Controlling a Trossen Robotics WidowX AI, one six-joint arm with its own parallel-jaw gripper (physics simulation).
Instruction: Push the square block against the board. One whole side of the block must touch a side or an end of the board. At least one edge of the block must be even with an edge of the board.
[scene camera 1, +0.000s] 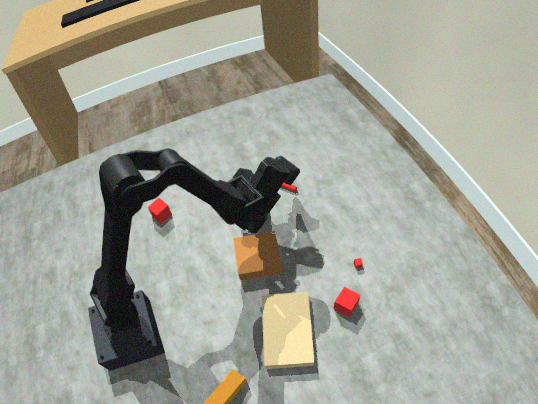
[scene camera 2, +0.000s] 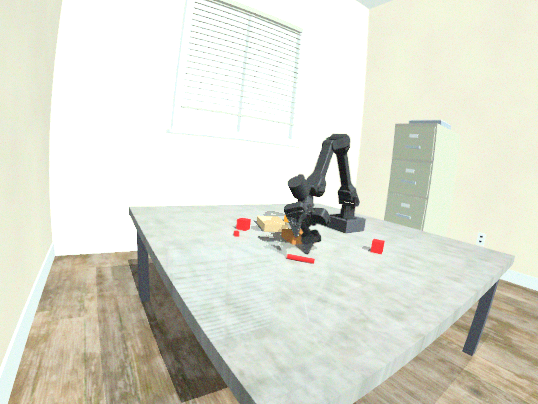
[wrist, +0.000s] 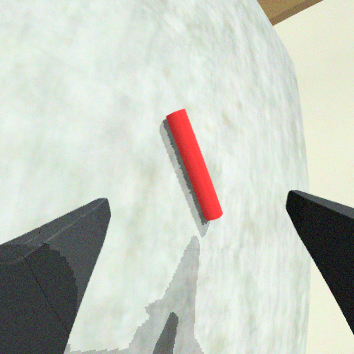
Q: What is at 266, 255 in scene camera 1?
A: A square block.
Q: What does my gripper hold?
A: Nothing.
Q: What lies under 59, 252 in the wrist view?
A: My gripper.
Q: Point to a pale tan board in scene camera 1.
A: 287, 335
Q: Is my gripper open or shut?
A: Open.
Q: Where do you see my gripper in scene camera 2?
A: At 301, 245
